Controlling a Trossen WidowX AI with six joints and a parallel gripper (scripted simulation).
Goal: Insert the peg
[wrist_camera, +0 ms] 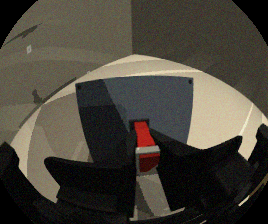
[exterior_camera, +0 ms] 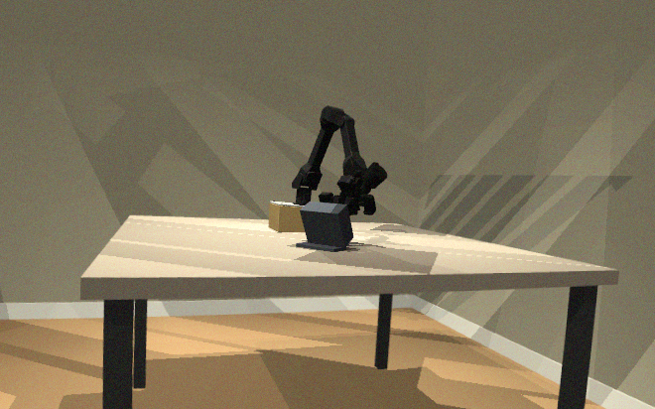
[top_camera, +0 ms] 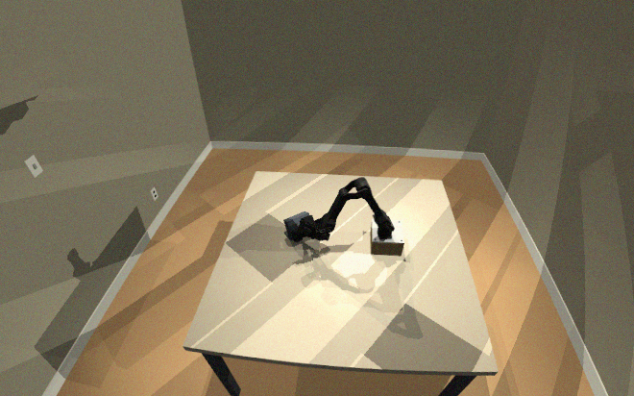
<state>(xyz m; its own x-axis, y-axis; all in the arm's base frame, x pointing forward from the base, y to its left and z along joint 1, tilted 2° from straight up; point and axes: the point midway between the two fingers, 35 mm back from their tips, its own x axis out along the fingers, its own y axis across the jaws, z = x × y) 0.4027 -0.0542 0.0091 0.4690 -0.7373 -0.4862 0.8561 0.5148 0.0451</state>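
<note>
Right now my gripper tip is 1 cm past the red peg, 1 cm to the right of it and 1 cm below it. Round my gripper tip: sloped panel 2 cm ahead, 3 cm to the right, 2 cm below.
</note>
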